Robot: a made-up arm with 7 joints.
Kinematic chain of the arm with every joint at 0, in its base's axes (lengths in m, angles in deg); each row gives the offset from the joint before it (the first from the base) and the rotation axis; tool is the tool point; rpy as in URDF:
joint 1: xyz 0 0 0.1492 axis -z
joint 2: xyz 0 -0.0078 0.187 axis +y
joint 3: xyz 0 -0.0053 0.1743 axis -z
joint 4: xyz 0 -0.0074 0.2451 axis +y
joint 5: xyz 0 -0.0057 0.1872 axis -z
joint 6: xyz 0 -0.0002 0.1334 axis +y
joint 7: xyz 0 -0.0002 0.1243 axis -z
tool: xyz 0 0 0 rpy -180 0 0
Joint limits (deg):
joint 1: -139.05..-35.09
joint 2: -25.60..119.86
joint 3: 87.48..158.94
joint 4: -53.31..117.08
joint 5: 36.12..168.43
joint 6: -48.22..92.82
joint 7: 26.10..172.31
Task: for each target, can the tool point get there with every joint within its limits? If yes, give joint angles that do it. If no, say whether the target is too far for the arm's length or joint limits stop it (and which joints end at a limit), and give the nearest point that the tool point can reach.
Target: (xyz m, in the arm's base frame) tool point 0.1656 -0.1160 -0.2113
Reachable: no: joint limits stop it (at a limit: joint 1, joint 2, joint 3, joint 4, joint 6) | nearest point 0.2549 0.2540 -0.2776 | short by 0.386 m
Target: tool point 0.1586 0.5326 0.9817
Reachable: yes | joints -74.72 37.20 147.01 -11.08 134.23 -27.31 58.71
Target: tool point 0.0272 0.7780 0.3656
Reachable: yes | joints -77.96 88.55 137.62 -24.50 59.88 74.00 111.91
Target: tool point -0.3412 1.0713 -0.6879
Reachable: no: too far | nearest point -0.2037 0.6395 -0.1906 | short by 0.673 m
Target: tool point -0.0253 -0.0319 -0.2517
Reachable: no: joint limits stop it (at a limit: joint 1, joint 2, joint 3, joint 4, joint 5) | nearest point -0.3177 0.0895 -0.1747 | short by 0.326 m
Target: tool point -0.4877 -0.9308 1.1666
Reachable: no: too far | nearest point -0.2668 -0.5093 0.9212 | short by 0.535 m
